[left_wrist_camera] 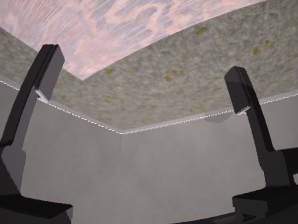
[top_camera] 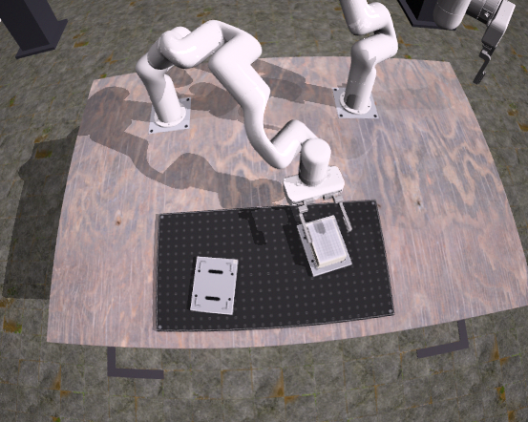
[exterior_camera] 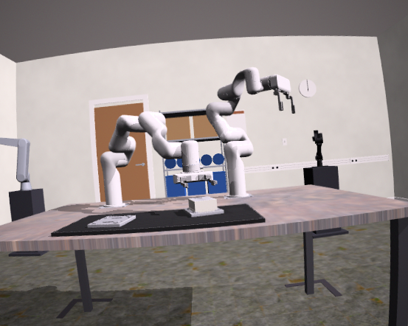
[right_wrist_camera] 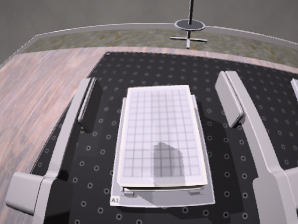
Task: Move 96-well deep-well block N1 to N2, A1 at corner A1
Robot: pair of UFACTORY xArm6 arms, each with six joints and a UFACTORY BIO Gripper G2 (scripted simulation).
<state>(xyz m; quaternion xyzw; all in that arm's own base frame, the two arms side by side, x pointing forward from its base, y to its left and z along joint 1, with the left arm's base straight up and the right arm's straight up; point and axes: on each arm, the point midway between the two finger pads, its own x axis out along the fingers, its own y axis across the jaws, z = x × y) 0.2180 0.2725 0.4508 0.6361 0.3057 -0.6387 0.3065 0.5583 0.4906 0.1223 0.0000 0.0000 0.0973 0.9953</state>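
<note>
My right gripper is now 10 mm short of the white deep-well block and 80 mm above it.
</note>
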